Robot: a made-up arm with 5 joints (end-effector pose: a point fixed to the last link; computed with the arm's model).
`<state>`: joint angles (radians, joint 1 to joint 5).
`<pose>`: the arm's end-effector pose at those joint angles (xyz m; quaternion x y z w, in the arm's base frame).
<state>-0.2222 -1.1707 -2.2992 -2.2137 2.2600</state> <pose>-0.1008 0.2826 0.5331 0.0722 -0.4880 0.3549 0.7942</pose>
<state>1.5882 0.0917 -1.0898 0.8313 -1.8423</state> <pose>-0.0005 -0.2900 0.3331 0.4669 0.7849 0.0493 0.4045</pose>
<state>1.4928 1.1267 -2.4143 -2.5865 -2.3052</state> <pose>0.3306 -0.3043 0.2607 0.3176 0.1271 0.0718 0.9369</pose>
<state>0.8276 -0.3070 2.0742 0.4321 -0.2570</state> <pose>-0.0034 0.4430 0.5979 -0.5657 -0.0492 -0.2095 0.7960</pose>
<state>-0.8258 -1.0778 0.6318 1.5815 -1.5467</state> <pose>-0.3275 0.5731 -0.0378 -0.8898 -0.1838 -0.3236 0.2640</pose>
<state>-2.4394 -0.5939 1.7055 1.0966 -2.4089</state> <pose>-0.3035 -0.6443 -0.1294 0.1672 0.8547 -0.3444 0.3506</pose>
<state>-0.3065 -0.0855 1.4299 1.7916 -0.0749</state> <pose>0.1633 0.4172 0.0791 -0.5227 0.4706 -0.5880 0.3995</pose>
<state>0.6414 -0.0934 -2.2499 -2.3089 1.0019</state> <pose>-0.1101 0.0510 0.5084 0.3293 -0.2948 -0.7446 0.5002</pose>
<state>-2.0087 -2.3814 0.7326 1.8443 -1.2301</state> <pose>-0.4978 0.1575 0.0871 0.8916 0.1488 -0.3600 0.2308</pose>
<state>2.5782 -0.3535 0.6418 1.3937 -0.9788</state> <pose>0.0304 -0.6090 0.3178 0.4478 0.4916 0.2006 0.7194</pose>
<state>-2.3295 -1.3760 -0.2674 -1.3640 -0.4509</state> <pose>-0.2936 0.0068 -0.0003 -0.4467 0.1279 0.3813 0.7992</pose>
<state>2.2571 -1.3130 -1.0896 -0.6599 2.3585</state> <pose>-0.3740 -0.4324 0.0392 -0.0776 0.9530 0.0852 0.2802</pose>
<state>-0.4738 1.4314 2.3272 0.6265 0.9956</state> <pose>0.2087 -0.1546 0.0547 -0.2578 0.7531 -0.5498 0.2533</pose>
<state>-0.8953 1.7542 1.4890 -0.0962 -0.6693</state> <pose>0.4314 0.0805 0.2237 -0.6639 -0.0051 -0.7478 0.0014</pose>
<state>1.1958 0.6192 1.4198 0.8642 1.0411</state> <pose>0.4078 0.2693 0.4394 0.2749 0.6072 0.2651 0.6967</pose>
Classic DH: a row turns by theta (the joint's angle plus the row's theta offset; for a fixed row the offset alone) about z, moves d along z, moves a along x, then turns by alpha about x. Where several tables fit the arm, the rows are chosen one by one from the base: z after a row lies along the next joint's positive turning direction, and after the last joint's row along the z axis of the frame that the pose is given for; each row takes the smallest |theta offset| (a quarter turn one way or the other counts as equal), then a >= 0, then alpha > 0; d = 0 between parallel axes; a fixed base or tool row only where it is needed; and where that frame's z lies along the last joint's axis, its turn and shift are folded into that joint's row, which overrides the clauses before.
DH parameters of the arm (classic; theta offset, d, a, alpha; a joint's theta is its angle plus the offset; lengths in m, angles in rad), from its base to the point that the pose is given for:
base (fixed): 1.5708 0.2 0 1.5708
joint 1: 0 -0.03 0.14 1.5708
joint 2: 0 -0.06 0.27 1.5708
joint 3: -1.5708 -0.09 0.07 -1.5708
joint 4: -1.5708 0.18 0.09 -1.5708
joint 5: -0.7086 0 -0.1844 0
tool (fixed): -2.433 0.14 0 0

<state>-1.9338 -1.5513 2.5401 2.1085 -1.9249</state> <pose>-0.3400 -0.3288 -0.1939 0.0910 0.9826 0.0607 0.1504</pose>
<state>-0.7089 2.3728 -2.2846 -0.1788 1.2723</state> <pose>-0.1778 0.1630 0.2273 -0.3530 -0.9133 0.0334 0.2002</pose>
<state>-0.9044 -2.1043 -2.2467 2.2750 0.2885</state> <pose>-0.3342 0.2312 0.2167 -0.2349 -0.6904 -0.1853 0.6587</pose>
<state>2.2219 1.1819 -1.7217 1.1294 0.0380</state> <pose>0.2280 -0.0813 0.1211 -0.9335 0.0747 0.0535 0.3467</pose>
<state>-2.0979 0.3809 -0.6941 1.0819 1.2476</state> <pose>0.3590 0.0273 -0.3371 -0.2952 0.4912 0.1436 0.8068</pose>
